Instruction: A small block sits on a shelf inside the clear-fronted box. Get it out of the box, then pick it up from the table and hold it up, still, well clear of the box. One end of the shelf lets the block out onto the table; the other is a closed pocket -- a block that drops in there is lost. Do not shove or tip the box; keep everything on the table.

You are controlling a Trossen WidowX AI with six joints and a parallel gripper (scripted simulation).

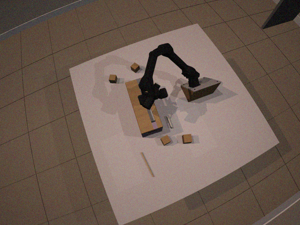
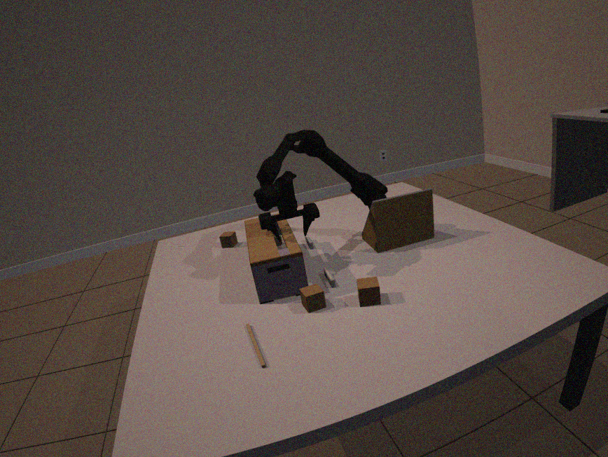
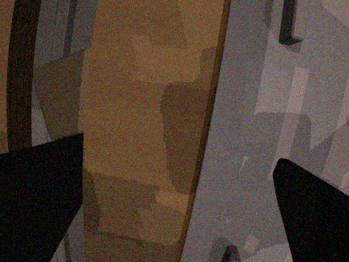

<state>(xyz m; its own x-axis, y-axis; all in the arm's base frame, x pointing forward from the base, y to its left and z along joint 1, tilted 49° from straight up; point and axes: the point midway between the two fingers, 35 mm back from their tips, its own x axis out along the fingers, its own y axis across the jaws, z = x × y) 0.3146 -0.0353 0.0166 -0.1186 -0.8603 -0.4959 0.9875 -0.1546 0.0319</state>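
My gripper tip is 4 cm short of the long box, 2 cm to the right of it and 3 cm above it. Round my gripper tip: thin wooden stick (22 cm ahead, 38 cm to the left, 8 cm below).
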